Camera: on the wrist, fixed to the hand. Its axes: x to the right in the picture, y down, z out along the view.
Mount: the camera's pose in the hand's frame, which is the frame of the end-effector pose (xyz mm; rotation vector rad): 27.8 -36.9 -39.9 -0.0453 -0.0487 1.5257
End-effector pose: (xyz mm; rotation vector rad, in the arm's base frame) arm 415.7 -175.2 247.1 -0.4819 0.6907 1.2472
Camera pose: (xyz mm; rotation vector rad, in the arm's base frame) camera 447.4 -192.6 197.9 0.1623 1.0122 2.6740
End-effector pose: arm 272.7 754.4 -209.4 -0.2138 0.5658 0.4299
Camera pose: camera 291.6 718.4 -255.0 0.2410 0.5892 1.9166
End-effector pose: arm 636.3 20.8 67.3 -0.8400 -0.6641 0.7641
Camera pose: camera 694.2 10.9 83.9 -1.3292 0.0581 2.1260
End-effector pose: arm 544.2 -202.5 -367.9 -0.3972 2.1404 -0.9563
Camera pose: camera 495.3 -222.0 -337.0 1.0668 1.6859 0.0201
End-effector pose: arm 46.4 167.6 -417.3 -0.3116 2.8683 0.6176
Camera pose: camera 23.1 113.3 -402.1 -1.8063 -2.3223 -0.7240
